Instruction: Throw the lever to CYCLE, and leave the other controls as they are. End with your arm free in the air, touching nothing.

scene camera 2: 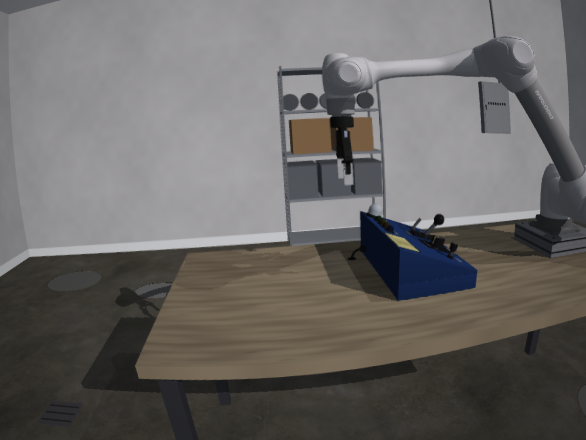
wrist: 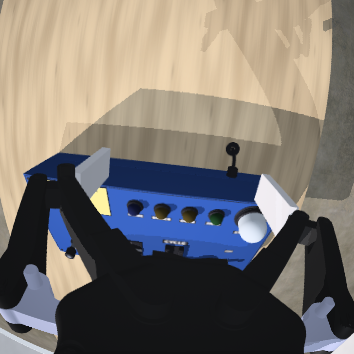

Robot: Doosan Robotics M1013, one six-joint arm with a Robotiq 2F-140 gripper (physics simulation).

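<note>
A blue sloped console (scene camera 2: 435, 277) (wrist: 175, 182) stands on the table. A lever with a black ball (scene camera 2: 438, 219) rises from its top in the scene view, beside a short grey lever (scene camera 2: 417, 224). In the wrist view a CYCLE label (wrist: 175, 242) shows near the panel's lower part; the gripper body hides the area below it, so the lever's setting cannot be told. A black crank-like handle (scene camera 2: 353, 255) (wrist: 232, 150) sticks out of the console's side. My gripper (scene camera 2: 345, 176) (wrist: 185, 174) is open and empty, pointing down, above and apart from the console.
Beside the levers are black knobs (scene camera 2: 439, 243), a white dome (scene camera 2: 375, 209) (wrist: 252, 227), coloured buttons (wrist: 189, 214) and a yellow label (scene camera 2: 402, 242) (wrist: 103, 201). The wooden table (scene camera 2: 260, 320) (wrist: 100, 60) extends around the console. A shelf rack (scene camera 2: 287, 215) stands behind.
</note>
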